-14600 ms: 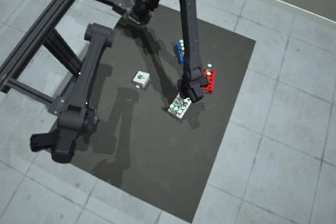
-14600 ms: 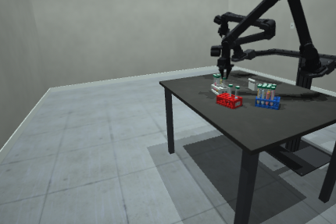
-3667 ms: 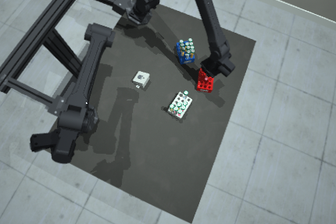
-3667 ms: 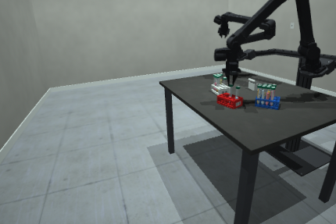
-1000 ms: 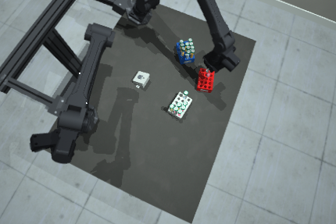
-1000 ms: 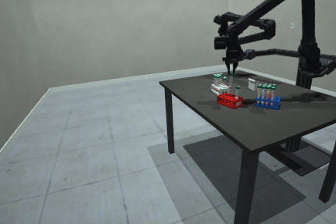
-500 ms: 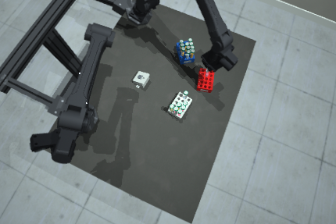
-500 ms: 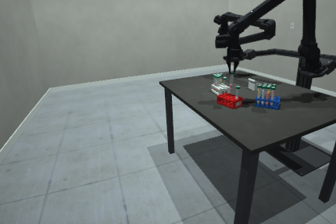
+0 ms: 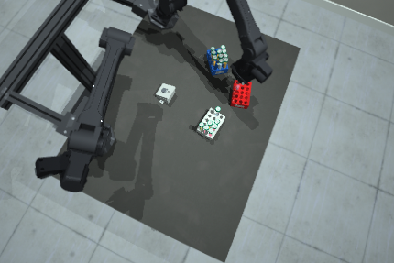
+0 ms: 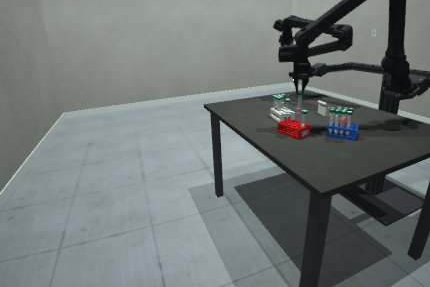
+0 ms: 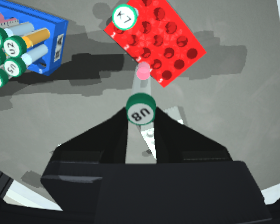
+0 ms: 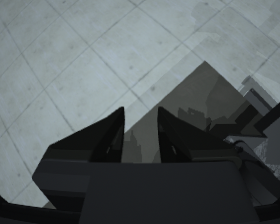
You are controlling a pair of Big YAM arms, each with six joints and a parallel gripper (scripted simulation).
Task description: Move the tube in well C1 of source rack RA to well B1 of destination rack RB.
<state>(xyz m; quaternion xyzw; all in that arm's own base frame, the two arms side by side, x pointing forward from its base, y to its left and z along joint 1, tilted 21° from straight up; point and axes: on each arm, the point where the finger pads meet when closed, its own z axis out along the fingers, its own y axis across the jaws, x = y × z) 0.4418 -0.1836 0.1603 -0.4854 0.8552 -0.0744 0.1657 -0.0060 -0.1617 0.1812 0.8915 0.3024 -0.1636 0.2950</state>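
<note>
Now: the tube 6 cm below my left hand. The rest, counted from my left hand: white rack RB (19 cm to the right, 17 cm below, 5 cm behind); red rack (17 cm below, 3 cm ahead, 1 cm to the left); white button box (32 cm behind, 15 cm below, 13 cm to the right).
</note>
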